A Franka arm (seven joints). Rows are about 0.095 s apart.
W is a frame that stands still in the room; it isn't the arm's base.
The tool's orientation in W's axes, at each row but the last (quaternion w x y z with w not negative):
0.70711, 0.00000, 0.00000, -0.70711
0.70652, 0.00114, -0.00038, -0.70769
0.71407, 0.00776, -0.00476, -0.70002
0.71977, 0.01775, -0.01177, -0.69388
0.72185, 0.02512, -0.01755, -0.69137
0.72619, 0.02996, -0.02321, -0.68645
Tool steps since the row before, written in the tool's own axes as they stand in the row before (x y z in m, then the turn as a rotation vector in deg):
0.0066, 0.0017, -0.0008, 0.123, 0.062, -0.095
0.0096, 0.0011, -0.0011, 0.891, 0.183, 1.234
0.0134, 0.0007, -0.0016, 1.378, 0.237, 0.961
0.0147, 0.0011, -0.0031, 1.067, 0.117, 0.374
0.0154, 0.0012, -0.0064, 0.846, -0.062, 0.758
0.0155, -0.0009, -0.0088, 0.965, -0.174, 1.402
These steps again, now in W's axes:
0.0017, -0.0066, -0.0008, 0.062, -0.123, -0.095
0.0011, -0.0096, -0.0011, 0.179, -0.893, 1.233
0.0010, -0.0134, -0.0016, 0.247, -1.377, 0.959
0.0018, -0.0146, -0.0032, 0.141, -1.065, 0.370
0.0022, -0.0153, -0.0065, -0.071, -0.857, 0.745
0.0006, -0.0154, -0.0090, -0.224, -0.989, 1.378

